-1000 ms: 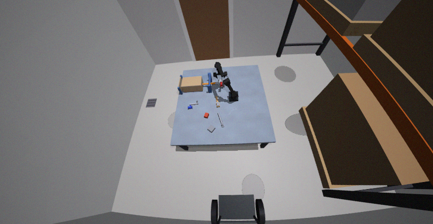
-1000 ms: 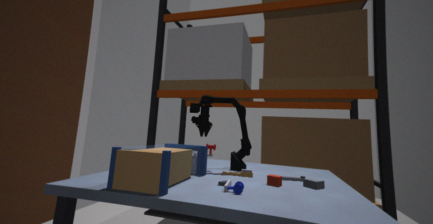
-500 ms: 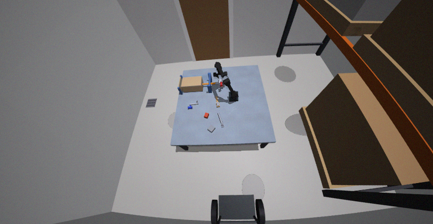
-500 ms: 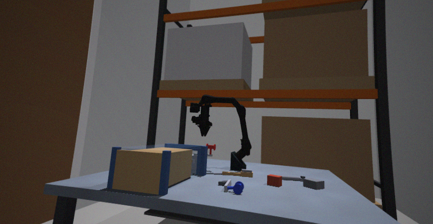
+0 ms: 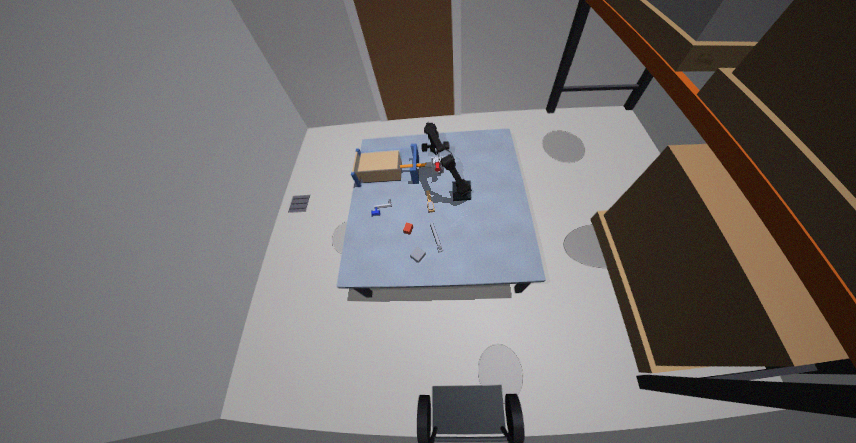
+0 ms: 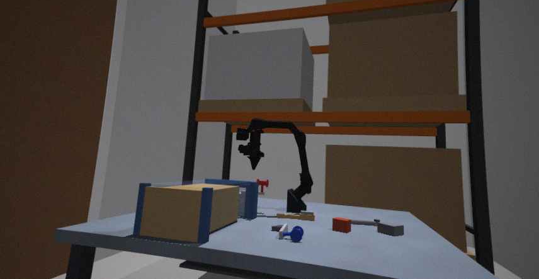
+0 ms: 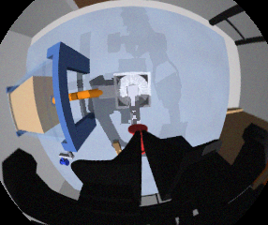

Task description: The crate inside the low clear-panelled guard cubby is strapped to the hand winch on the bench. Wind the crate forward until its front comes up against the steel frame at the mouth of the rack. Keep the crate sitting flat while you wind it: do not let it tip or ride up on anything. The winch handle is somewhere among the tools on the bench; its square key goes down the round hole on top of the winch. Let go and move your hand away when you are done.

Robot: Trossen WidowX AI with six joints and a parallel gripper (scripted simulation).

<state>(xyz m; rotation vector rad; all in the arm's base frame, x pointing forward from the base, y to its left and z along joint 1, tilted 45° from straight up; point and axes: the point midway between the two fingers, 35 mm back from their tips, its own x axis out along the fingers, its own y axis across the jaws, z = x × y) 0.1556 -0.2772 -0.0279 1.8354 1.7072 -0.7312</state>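
The red knob lies 80 mm below my gripper tip and 50 mm to the left of it. Round my gripper tip: blue frame: 160 mm ahead, 110 mm below, 60 mm to the right; then winch handle: 110 mm below, 20 mm to the left; then grey winch: 180 mm below, 50 mm to the right, 20 mm behind.
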